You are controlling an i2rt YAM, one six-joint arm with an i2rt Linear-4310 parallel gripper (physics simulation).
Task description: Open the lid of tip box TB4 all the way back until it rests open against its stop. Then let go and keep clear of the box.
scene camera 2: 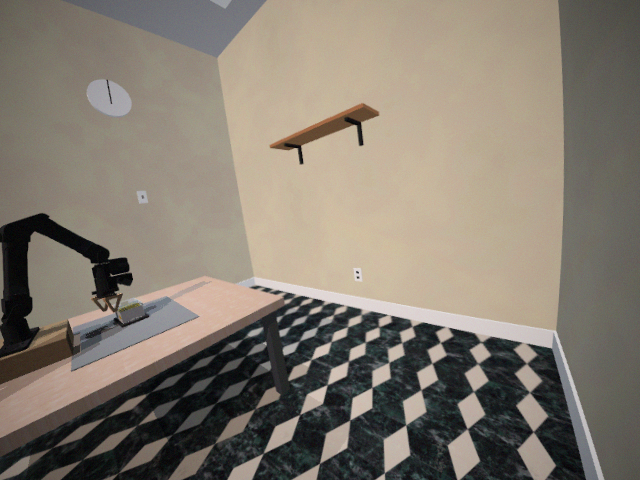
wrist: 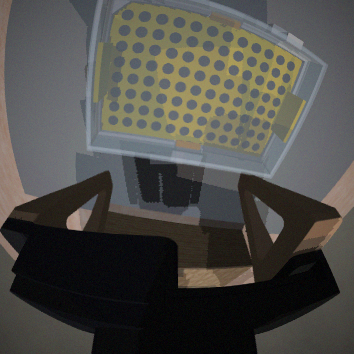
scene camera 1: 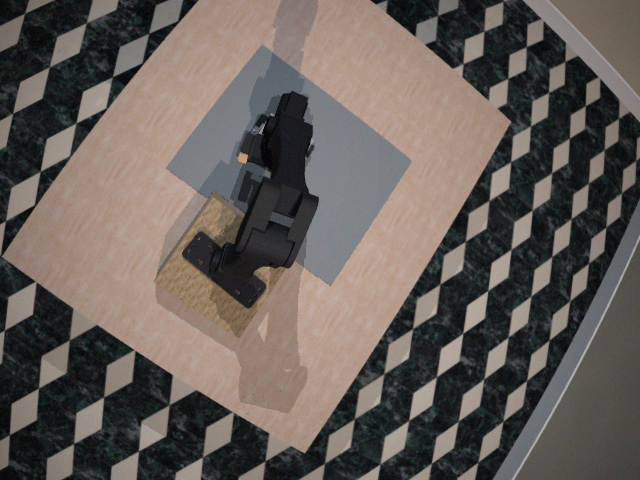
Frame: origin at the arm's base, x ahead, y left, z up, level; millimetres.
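Seen in the pictures: gripper, between the fingertips: (scene camera 2: 110,311) (wrist: 174,177) (scene camera 1: 267,165); arm's base, origin of its link: (scene camera 2: 20,342) (scene camera 1: 224,270).
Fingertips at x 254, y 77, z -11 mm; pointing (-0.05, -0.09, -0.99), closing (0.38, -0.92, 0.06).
Note:
Offsets run from my fingertips to a thing's top centre. "pt": to the spot under its first point. Level surfaces: height alone.
A tip box {dx +65, dy +8, dz +14 mm} (scene camera 2: 131,313) (wrist: 200,85) with a yellow, hole-filled rack stands on the grey mat. Its clear lid {pt dx +28, dy +5, dz +14 mm} (wrist: 187,156) lies over the rack and looks closed, with a small tab on the edge nearest my gripper. No TB4 label can be read. In the scene camera 1 view the arm hides most of the box. My gripper (scene camera 2: 109,309) (wrist: 174,177) is open and empty. Its fingertips are spread just off the tab side of the box, apart from the lid in the wrist view. Their exact height against the lid edge is hard to tell.
The grey mat {dz -63 mm} (scene camera 1: 356,170) (scene camera 2: 170,312) lies on the pinkish wooden table {dz -66 mm} (scene camera 1: 439,124) (scene camera 2: 242,297). The arm's base stands on a wooden block (scene camera 1: 191,281) (scene camera 2: 49,341) behind the gripper. A wall shelf (scene camera 2: 325,128) hangs far off. Shadows darken the mat near the box.

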